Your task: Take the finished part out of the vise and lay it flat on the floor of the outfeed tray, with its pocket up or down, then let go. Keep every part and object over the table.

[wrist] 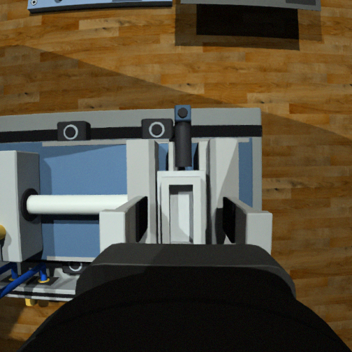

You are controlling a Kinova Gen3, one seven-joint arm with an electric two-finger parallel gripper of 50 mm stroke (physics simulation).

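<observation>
The finished part [198, 210], a pale grey rectangular block with its long pocket facing up, sits between the two light jaws of the vise [141, 162]. A narrow dark gap shows between the part and the right jaw. My gripper [184, 212] is open and empty, with one finger on each side of the part, over the jaws. Its body hides the part's near end. How far the fingertips are above the part is hard to tell. The grey outfeed tray [245, 4] shows in part at the top right edge.
A dark cylinder with a blue end block [183, 114] stands at the part's far end. A white rod [75, 204] runs to the left jaw from a grey housing [17, 205]. Blue hoses [25, 282] are at the lower left. A blue plate [100, 7] lies at the top left.
</observation>
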